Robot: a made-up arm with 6 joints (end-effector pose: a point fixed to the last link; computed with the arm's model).
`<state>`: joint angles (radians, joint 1 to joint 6).
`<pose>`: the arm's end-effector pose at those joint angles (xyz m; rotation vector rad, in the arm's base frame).
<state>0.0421 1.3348 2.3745 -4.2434 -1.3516 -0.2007</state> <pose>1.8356 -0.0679 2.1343 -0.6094 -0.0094 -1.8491</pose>
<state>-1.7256 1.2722 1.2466 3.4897 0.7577 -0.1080</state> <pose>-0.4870 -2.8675 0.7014 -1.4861 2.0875 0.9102</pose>
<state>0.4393 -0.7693 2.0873 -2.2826 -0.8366 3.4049</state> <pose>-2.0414 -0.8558 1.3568 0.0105 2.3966 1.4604</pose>
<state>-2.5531 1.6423 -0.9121 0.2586 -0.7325 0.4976</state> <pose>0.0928 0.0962 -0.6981 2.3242 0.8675 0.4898</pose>
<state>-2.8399 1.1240 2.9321 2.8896 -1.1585 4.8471</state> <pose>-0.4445 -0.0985 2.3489 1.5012 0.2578 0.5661</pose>
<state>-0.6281 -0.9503 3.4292 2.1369 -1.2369 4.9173</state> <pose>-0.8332 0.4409 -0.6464 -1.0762 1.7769 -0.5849</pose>
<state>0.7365 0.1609 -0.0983 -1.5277 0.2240 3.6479</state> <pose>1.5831 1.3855 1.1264 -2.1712 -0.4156 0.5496</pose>
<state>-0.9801 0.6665 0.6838 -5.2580 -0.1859 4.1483</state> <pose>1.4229 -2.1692 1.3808 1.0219 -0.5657 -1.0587</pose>
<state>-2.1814 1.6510 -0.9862 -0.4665 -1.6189 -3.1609</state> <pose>0.1263 0.0499 -0.4899 0.7351 -0.8561 0.4388</pose>
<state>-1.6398 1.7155 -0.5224 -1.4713 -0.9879 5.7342</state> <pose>0.1151 -0.3424 -1.1875 -1.8866 -0.0880 0.6289</pose>
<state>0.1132 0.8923 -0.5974 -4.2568 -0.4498 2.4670</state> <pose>1.3640 0.0896 -0.6772 1.1719 0.6486 -1.1853</pose>
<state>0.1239 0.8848 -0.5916 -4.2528 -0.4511 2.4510</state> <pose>1.3809 0.1064 -0.6663 1.1863 0.6374 -1.1709</pose>
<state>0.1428 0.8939 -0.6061 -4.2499 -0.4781 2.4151</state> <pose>1.3471 0.1244 -0.6797 1.1819 0.6185 -1.1803</pose>
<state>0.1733 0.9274 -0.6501 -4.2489 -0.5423 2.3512</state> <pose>1.2383 0.1387 -0.7224 1.1478 0.5864 -1.2190</pose>
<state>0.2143 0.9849 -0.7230 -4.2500 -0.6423 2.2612</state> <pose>1.0546 0.1381 -0.7744 1.0793 0.5379 -1.2733</pose>
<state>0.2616 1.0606 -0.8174 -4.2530 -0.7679 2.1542</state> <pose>0.8188 0.1118 -0.8028 0.9800 0.4761 -1.3189</pose>
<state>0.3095 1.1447 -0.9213 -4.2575 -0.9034 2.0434</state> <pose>0.5721 0.0595 -0.7835 0.8644 0.4121 -1.3358</pose>
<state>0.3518 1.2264 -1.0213 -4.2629 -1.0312 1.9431</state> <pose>0.3564 -0.0063 -0.7178 0.7517 0.3599 -1.3227</pose>
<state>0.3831 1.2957 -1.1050 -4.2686 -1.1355 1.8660</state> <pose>0.1972 -0.0676 -0.6305 0.6567 0.3281 -1.2944</pose>
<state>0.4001 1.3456 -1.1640 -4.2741 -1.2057 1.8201</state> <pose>0.0975 -0.1118 -0.5531 0.5859 0.3158 -1.2710</pose>
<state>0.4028 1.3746 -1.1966 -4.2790 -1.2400 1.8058</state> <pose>0.0451 -0.1362 -0.5050 0.5382 0.3175 -1.2642</pose>
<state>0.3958 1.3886 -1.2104 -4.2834 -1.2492 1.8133</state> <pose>0.0206 -0.1472 -0.4832 0.5062 0.3266 -1.2721</pose>
